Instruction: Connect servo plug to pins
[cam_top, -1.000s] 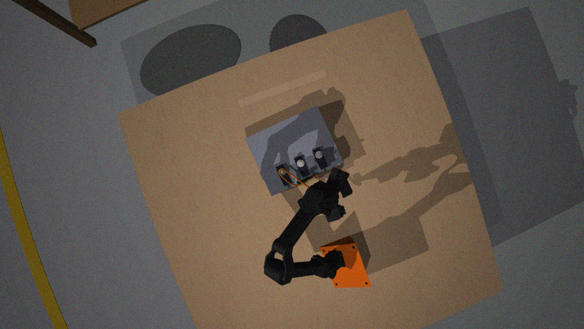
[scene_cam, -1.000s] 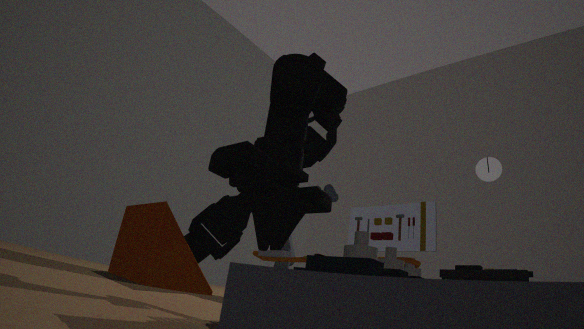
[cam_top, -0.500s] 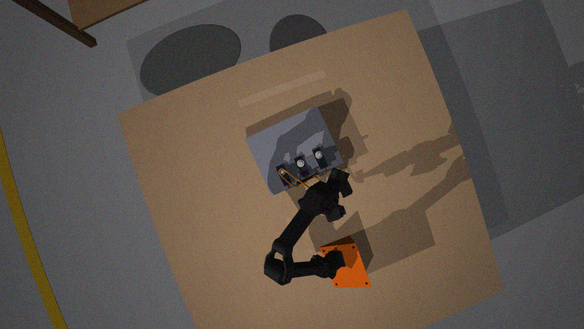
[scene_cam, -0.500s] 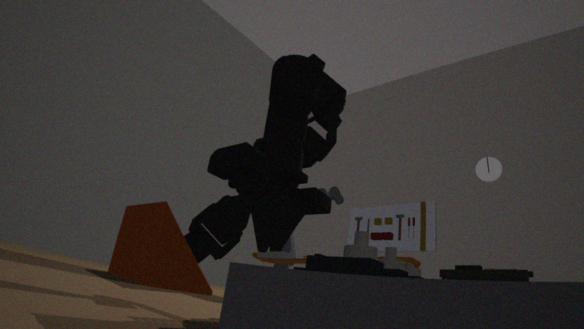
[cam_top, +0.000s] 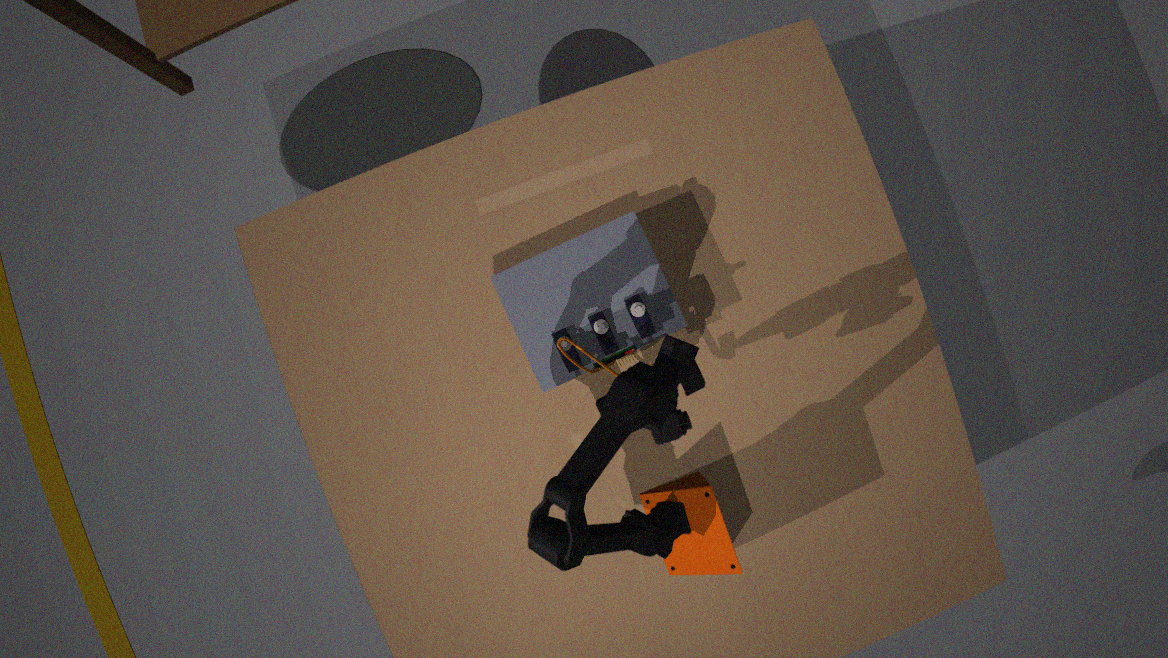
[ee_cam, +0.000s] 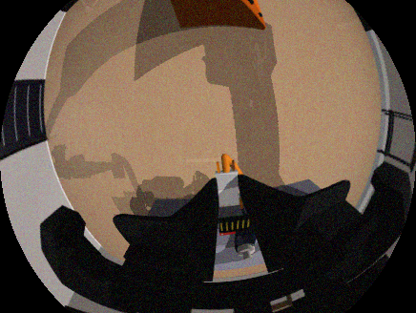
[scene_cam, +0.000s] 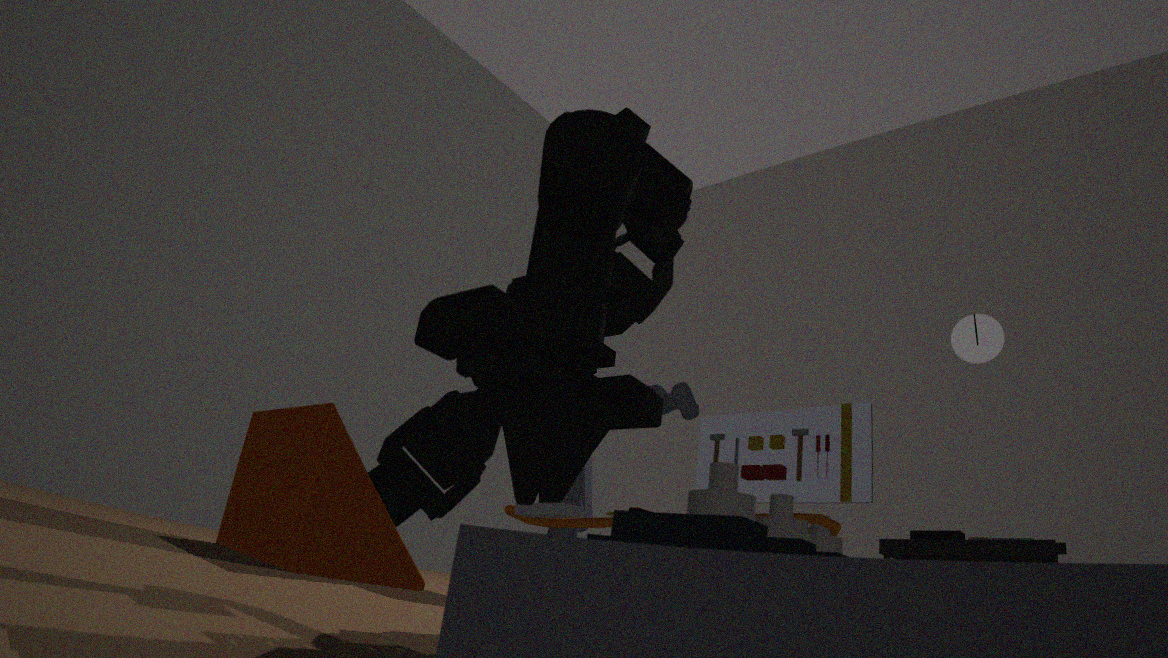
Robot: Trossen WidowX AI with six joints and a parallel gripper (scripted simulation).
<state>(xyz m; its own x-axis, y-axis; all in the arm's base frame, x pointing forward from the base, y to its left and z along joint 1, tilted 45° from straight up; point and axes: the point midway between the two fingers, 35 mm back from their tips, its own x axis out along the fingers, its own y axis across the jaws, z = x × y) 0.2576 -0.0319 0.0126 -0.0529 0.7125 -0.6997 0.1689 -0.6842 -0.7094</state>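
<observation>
My gripper tip is now 12 cm short of the servo, 4 cm to the right of it and 2 cm above it. The rest, counted from my gripper tip: grey holder plate (23 cm ahead, 6 cm to the left, 5 cm below).
</observation>
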